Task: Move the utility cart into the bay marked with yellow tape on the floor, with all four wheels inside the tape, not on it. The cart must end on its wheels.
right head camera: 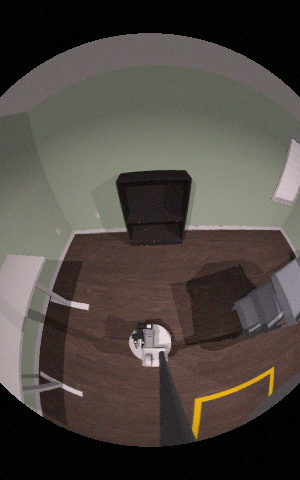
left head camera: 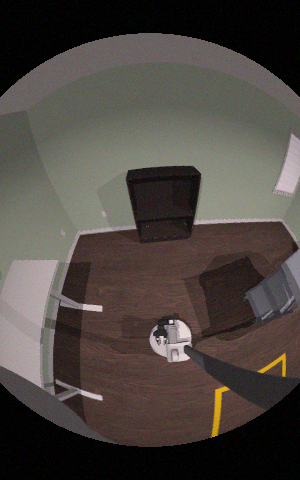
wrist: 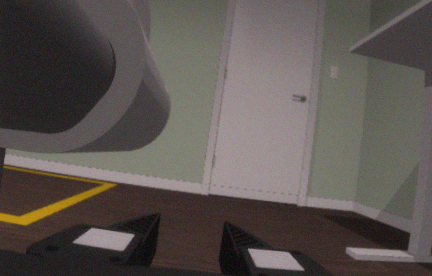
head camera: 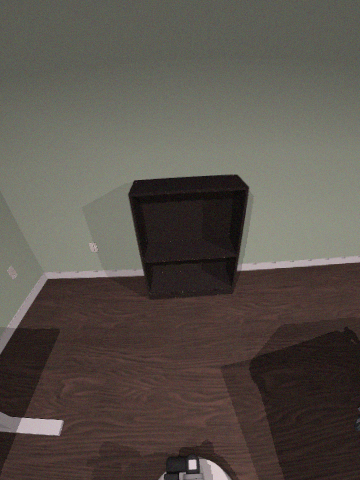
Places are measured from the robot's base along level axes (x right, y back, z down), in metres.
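Where they show: gripper, fingertip midpoint: [right head camera: 138,348] [left head camera: 161,345] [wrist: 190,236].
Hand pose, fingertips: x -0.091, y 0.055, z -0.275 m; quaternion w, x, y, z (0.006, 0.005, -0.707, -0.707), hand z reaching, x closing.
Note:
Things, the pixels of their top centre, and the offset from my fingertips. "pt": a spot on its surface instead. Level surfaces: height alone.
- blue-grey cart with stacked trays, surface spot: [right head camera: 290,290] pt dx +1.299, dy -0.202, dz -0.493 m
- black bookshelf at a spot on its surface: [head camera: 190,186] [left head camera: 164,171] pt dx +0.181, dy -1.484, dz -0.759 m
- white table at its surface level: dz -0.649 m
A blue-grey cart with stacked trays [left head camera: 295,272] [right head camera: 290,290] shows partly at the right edge of both side head views; its wheels cannot be made out. The yellow tape [left head camera: 217,412] [right head camera: 196,417] [wrist: 70,201] marks a bay on the floor. In the side head views the visible part of the cart is outside the tape, on the side towards the bookshelf wall. My gripper [wrist: 190,236] is open, with nothing between its fingers. It points towards a door, with the tape to its left in the wrist view, and is apart from the cart.
A black bookshelf [head camera: 190,186] [left head camera: 164,172] [right head camera: 154,177] stands against the green wall. A white table [left head camera: 25,300] [right head camera: 17,300] stands at the left, its feet reaching onto the floor. A white door [wrist: 265,100] is in the wall ahead of the wrist.

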